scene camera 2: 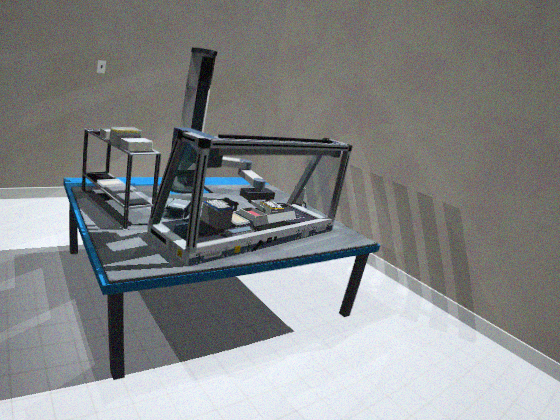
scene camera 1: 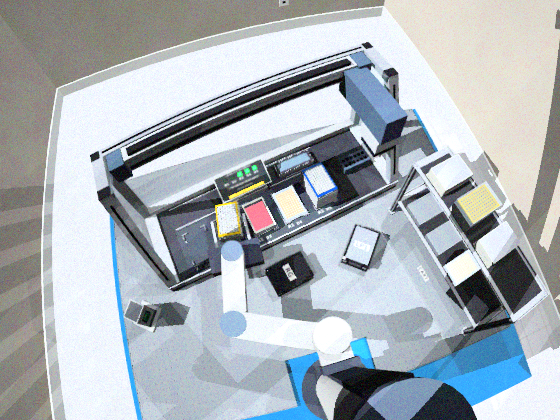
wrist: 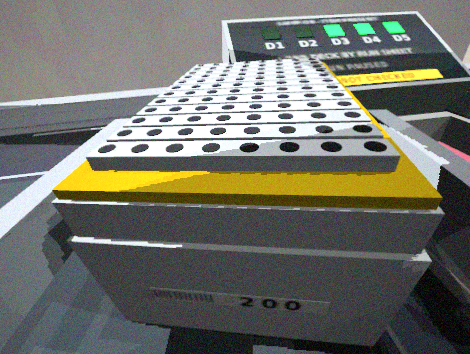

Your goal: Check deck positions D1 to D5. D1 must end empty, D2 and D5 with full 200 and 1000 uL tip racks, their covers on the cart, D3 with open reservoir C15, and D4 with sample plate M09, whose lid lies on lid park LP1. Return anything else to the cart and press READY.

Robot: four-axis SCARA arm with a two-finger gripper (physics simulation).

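Places are measured from the arm's base along level axes (x back, y right, z up), in centimetres.
Where they show: gripper, between the fingertips: (scene camera 1: 227, 218) (wrist: 247, 133).
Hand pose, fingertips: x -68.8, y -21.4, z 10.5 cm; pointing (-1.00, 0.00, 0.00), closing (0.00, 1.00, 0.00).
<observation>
Each offset is from my fingertips to the top centre of the thing. "spot": to the spot under its first point.
The 200 rack @(dx +0.9, dy +0.1, dz +2.8 cm) (scene camera 1: 228, 220) (scene camera 2: 272, 206) (wrist: 240, 250), white with a yellow rim and full rows, is over D2. In the wrist view it tilts, its far end lower than its front. Pale walls flank it; its support is hidden. My gripper (scene camera 1: 231, 239) is open at the rack's near end; its fingers are hidden under the arm. The open red reservoir @(dx +1.1, dy +11.2, dz -1.2 cm) (scene camera 1: 259, 215) (scene camera 2: 251, 214) is at D3, a cream plate @(dx -1.2, dy +23.3, dz -2.9 cm) (scene camera 1: 289, 202) at D4, and a blue-rimmed rack (scene camera 1: 320, 181) (scene camera 2: 218, 215) at D5. A pale lid @(dx +22.1, dy +44.2, dz -3.4 cm) (scene camera 1: 362, 246) lies on a dark stand in front.
The cart @(dx +36.7, dy +75.2, dz +26.4 cm) (scene camera 1: 437, 250) (scene camera 2: 128, 192) at the right holds white covers and a yellow-topped rack @(dx +30.3, dy +73.9, dz +32.8 cm) (scene camera 1: 477, 202). A black stand (scene camera 1: 276, 281) is beside the arm. A small button box @(spot: dx +29.1, dy -37.2, dz +0.2 cm) (scene camera 1: 146, 317) is far left. On the status panel (wrist: 300, 70), D1 and D2 are dark; D3 to D5 are green.
</observation>
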